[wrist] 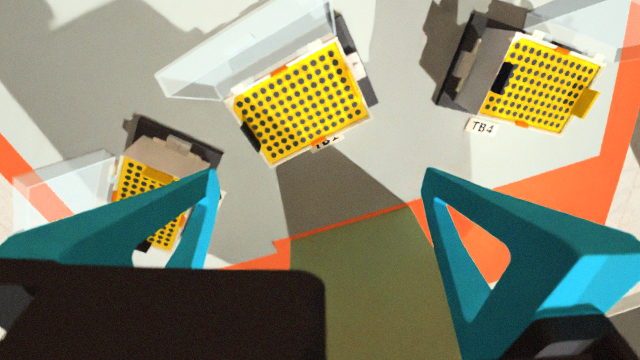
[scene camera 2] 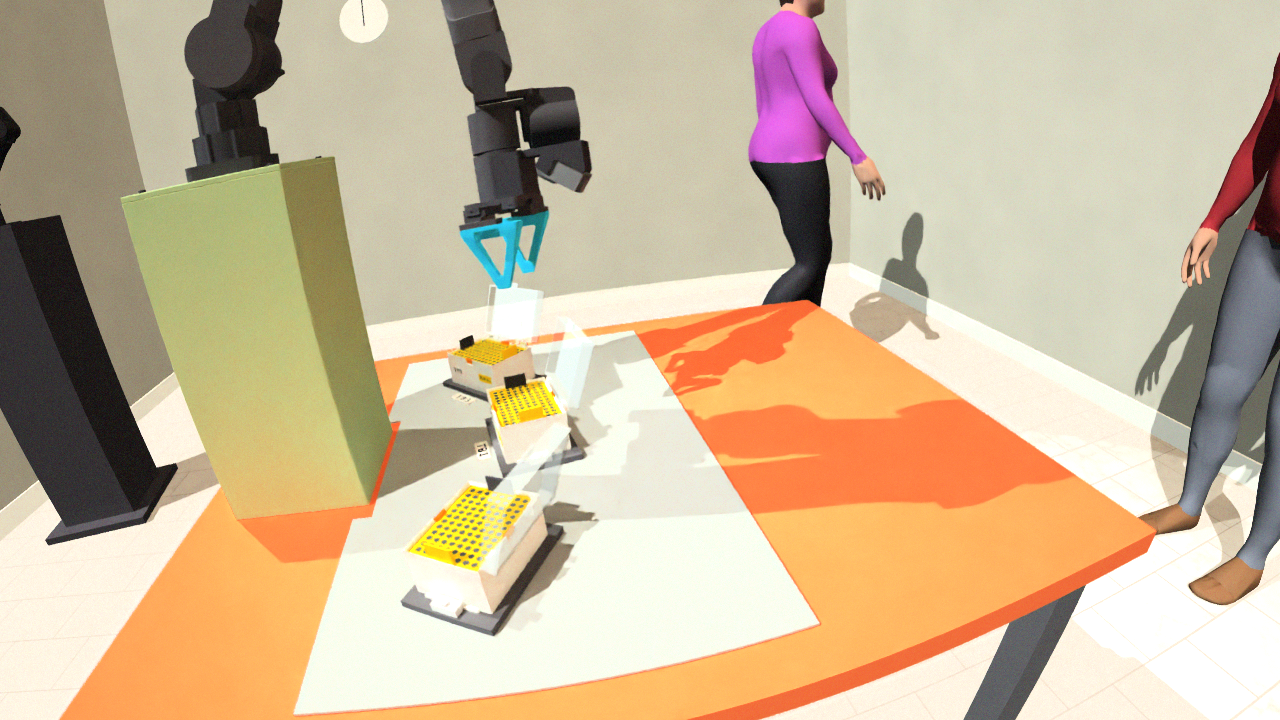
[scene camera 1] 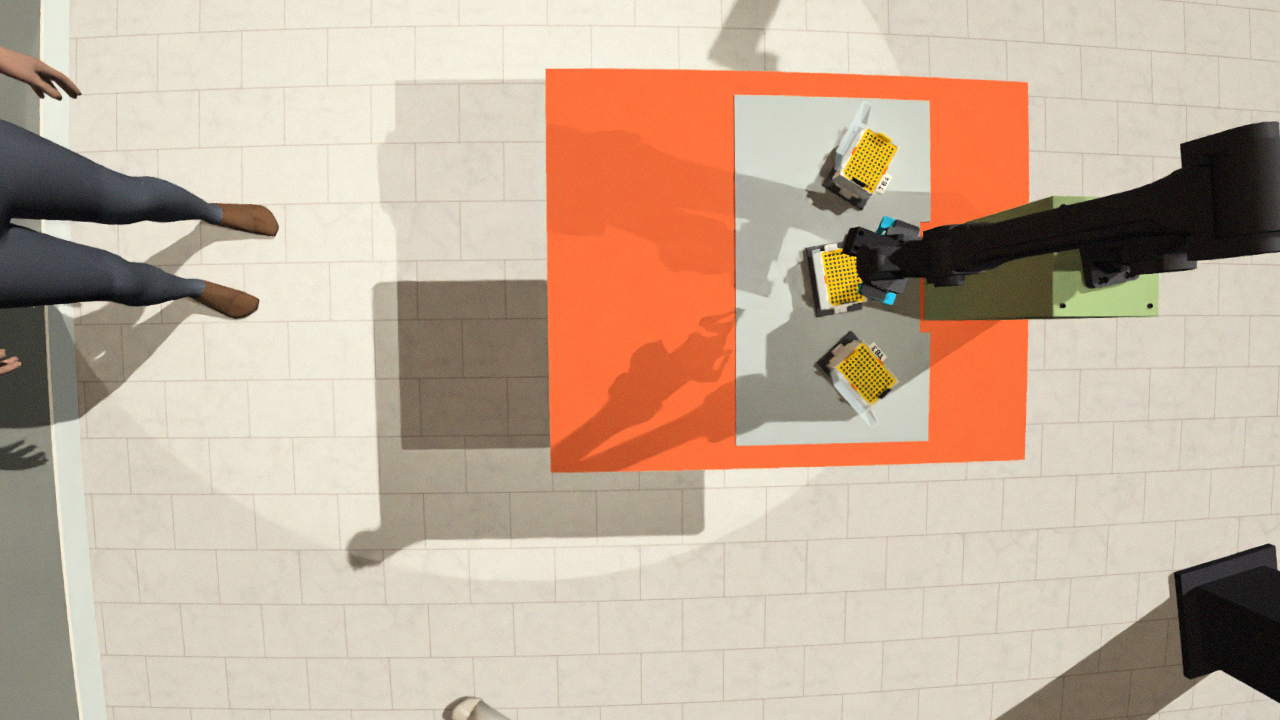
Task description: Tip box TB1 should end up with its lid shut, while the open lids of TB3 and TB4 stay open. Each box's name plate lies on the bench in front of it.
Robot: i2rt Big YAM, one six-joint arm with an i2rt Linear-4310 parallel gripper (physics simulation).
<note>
In view: my gripper [scene camera 2: 517, 279] and a grey mat [scene camera 2: 661, 563].
My gripper also shows in the wrist view [wrist: 320, 179] and in scene camera 1 [scene camera 1: 869, 261]. The grey mat also shows in the wrist view [wrist: 82, 82] and in scene camera 1 [scene camera 1: 784, 146].
</note>
